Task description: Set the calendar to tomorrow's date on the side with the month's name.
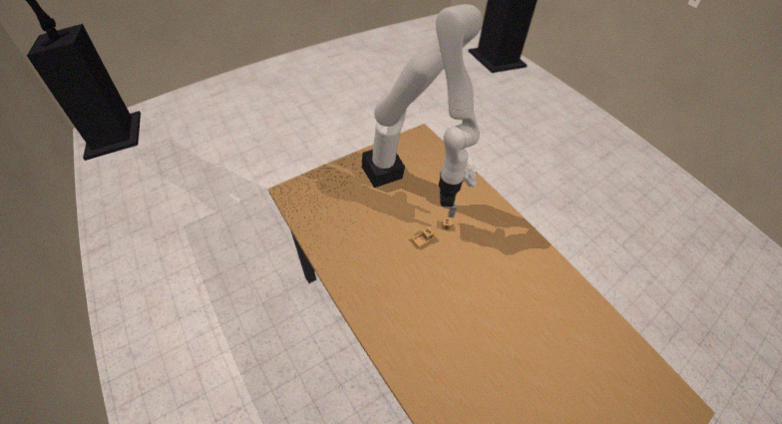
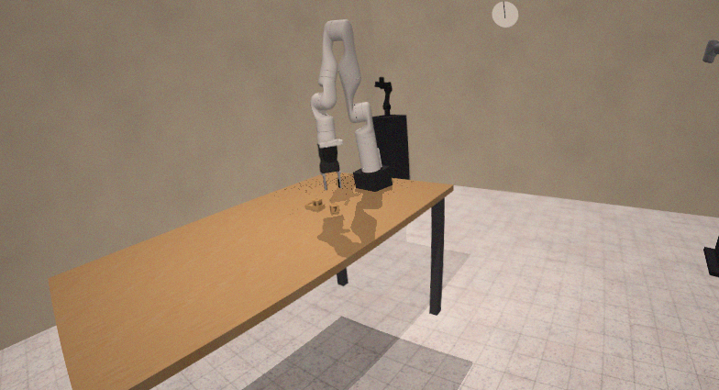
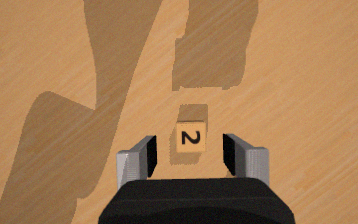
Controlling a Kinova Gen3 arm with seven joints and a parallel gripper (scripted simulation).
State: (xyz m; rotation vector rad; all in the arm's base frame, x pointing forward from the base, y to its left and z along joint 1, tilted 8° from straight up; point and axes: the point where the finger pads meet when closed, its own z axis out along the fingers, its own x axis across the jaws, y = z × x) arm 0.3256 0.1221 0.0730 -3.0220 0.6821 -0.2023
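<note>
The wooden date cube lies 10 cm below my hand. From my hand the other things lie so: wooden tray (2 cm ahead, 11 cm to the right, 11 cm below).
</note>
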